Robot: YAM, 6 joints.
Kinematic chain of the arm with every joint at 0, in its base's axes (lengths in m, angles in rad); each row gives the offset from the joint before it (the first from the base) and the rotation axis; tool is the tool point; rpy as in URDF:
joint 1: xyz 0 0 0.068 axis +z
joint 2: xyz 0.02 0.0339 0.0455 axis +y
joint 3: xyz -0.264 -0.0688 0 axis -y
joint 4: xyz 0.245 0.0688 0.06 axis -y
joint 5: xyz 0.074 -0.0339 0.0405 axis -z
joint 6: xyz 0.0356 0 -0.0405 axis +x
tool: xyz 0 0 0 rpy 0 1.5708 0
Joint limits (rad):
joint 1: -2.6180..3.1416
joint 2: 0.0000..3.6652
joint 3: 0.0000..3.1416
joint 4: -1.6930..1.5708
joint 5: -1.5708..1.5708
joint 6: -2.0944..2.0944
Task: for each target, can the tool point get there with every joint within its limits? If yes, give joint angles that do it. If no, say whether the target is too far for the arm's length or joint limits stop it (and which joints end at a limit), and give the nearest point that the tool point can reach.
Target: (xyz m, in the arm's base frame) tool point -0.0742 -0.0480 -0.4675
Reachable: no: joint limits stop it (at a limit: joint 2) | nearest point -0.1066 -0.0690 -0.3593 | short by 0.115 m
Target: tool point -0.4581 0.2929 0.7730
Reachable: no: too far | nearest point -0.3448 0.2204 0.6036 | short by 0.216 m
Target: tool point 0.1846 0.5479 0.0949
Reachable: yes | joints 1.2833 2.9616 2.8204 -0.9515 0.6550 -0.1016
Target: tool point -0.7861 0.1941 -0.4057
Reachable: no: too far | nearest point -0.5305 0.1310 -0.2240 | short by 0.320 m
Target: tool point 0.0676 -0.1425 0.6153
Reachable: yes | joints 1.9026 0.7552 1.7586 1.2420 0.5128 -0.2167
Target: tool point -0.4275 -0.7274 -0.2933
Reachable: no: too far | nearest point -0.2945 -0.5010 -0.1636 | short by 0.293 m
